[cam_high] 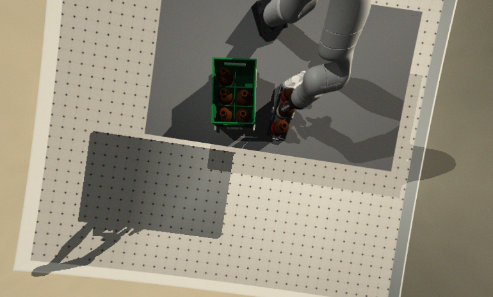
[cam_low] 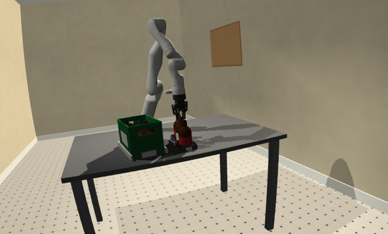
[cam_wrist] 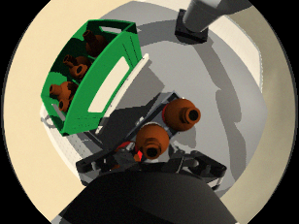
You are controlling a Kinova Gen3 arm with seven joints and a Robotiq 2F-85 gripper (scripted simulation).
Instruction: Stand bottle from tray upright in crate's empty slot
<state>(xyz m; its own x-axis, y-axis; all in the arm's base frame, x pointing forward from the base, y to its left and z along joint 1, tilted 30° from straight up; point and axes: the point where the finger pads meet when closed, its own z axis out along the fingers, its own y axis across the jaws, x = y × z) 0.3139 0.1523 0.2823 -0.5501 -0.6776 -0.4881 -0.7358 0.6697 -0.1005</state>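
Right now the dark tray is 140 mm below my hand. The rest, counted from my hand: green crate: 50 mm ahead, 250 mm to the right, 70 mm below.
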